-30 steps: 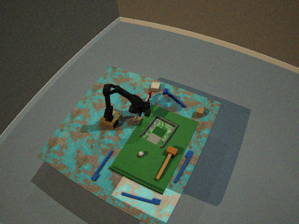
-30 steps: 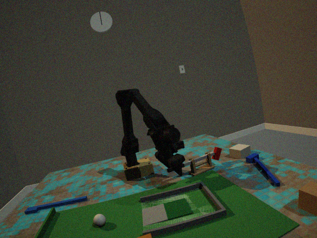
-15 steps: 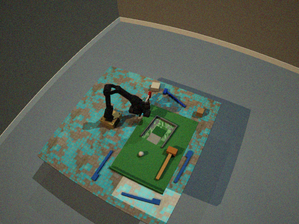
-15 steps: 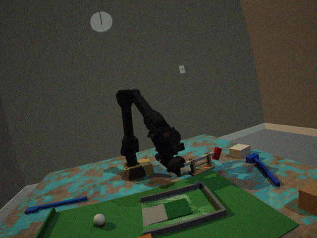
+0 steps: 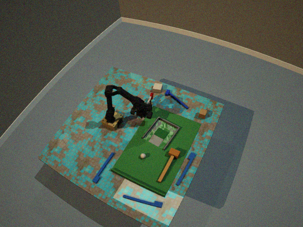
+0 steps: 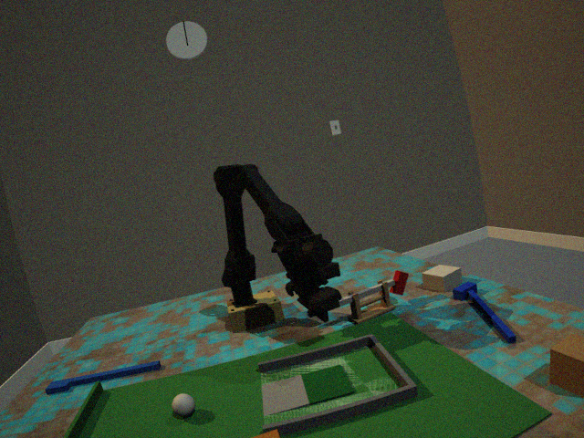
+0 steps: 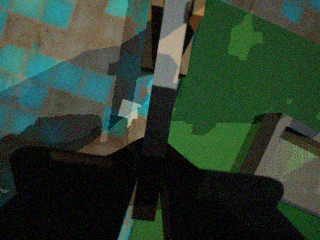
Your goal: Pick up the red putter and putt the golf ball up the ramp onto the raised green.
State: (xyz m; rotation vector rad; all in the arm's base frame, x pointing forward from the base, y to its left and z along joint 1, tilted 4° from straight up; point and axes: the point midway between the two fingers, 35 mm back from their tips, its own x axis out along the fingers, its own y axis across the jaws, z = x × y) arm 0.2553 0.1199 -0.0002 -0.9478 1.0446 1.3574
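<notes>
The red putter lies 12 cm to the left of my gripper tip and 3 cm above it. From my gripper tip the other things lie so: green mat: 24 cm to the right, 21 cm ahead, 3 cm below; then blue hammer: 29 cm to the left, 23 cm ahead, 2 cm below; then cream block: 37 cm to the left, 2 cm ahead, 1 cm below.
</notes>
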